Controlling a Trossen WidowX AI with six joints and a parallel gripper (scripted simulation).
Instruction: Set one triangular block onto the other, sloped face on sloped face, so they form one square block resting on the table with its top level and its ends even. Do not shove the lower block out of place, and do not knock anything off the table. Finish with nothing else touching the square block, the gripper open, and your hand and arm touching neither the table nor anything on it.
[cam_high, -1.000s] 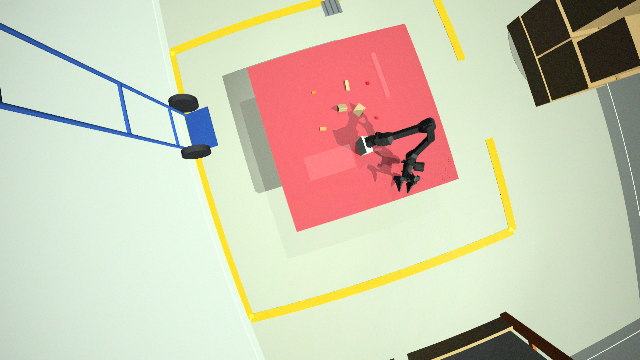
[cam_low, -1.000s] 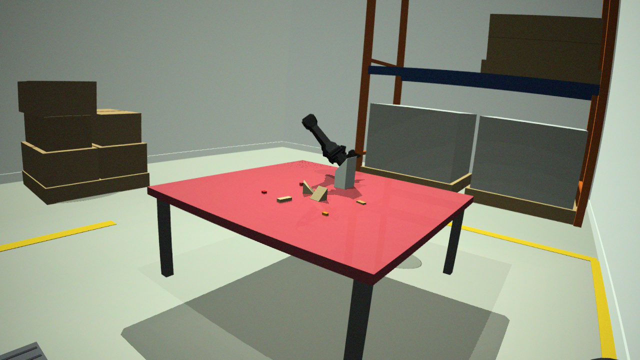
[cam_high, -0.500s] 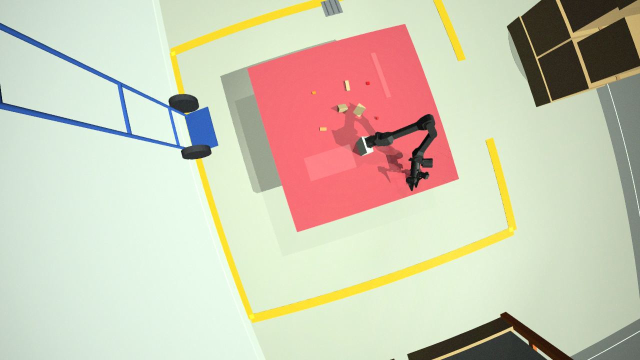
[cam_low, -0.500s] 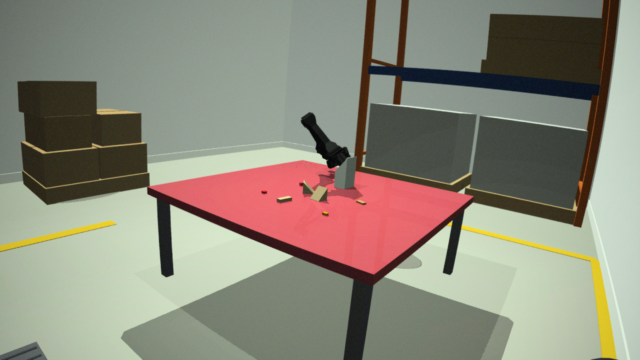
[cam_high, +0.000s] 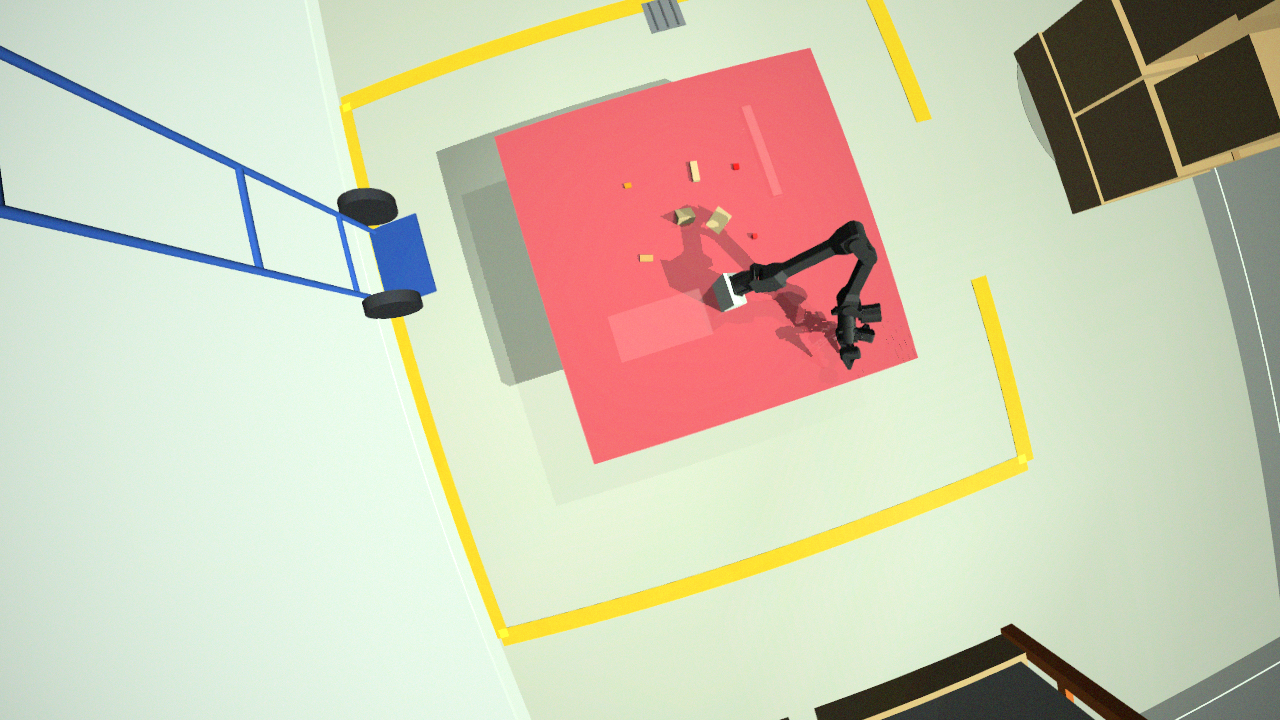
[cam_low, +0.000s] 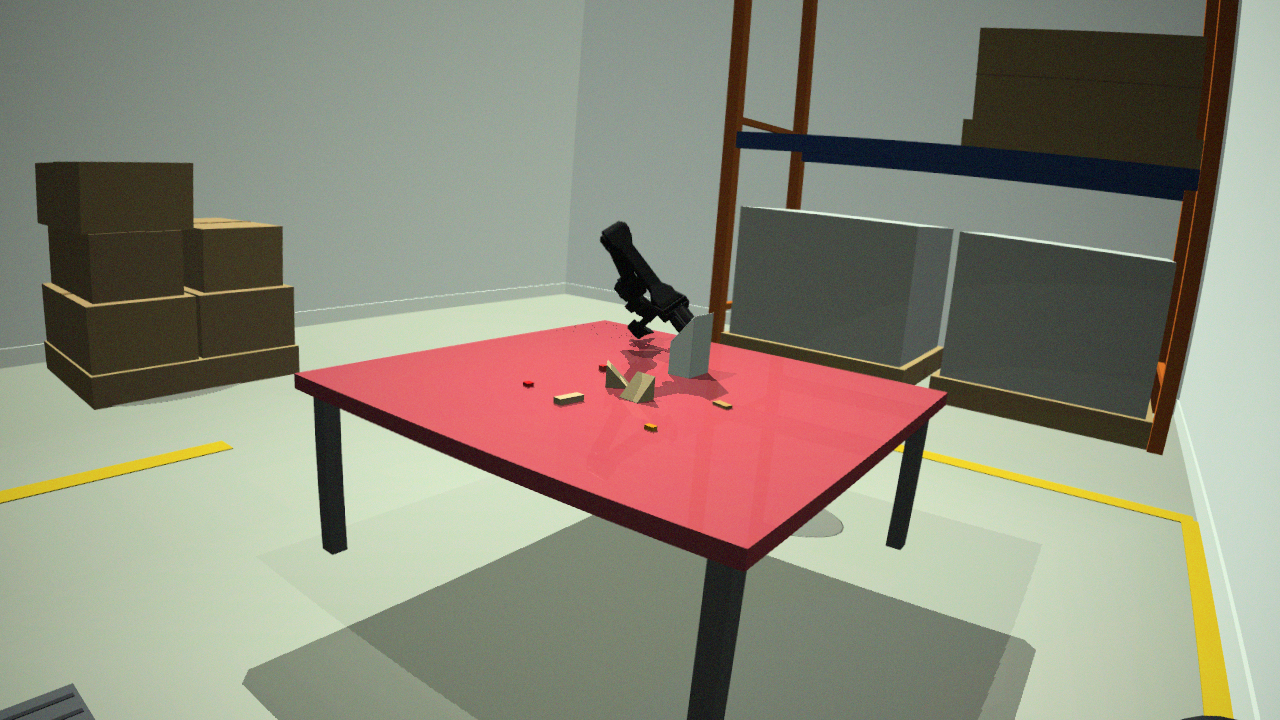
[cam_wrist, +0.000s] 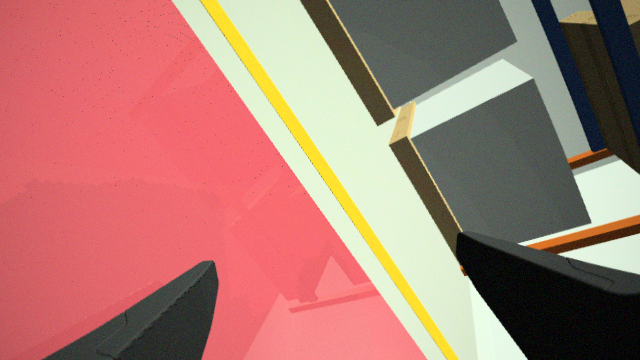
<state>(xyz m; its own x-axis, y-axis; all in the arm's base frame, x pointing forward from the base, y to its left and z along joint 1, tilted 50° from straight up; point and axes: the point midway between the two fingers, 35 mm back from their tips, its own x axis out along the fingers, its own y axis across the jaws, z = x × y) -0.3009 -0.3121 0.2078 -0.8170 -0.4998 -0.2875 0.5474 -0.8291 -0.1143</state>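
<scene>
Right now my gripper tip is 810 mm short of the tan bar, 370 mm to the right of it and 40 mm above it. The rest, counted from my gripper tip: orange piece (820 mm ahead, 630 mm to the left, 50 mm below); small red cube (530 mm ahead, 210 mm to the left, 40 mm below); brown piece (530 mm ahead, 620 mm to the left, 50 mm below).
</scene>
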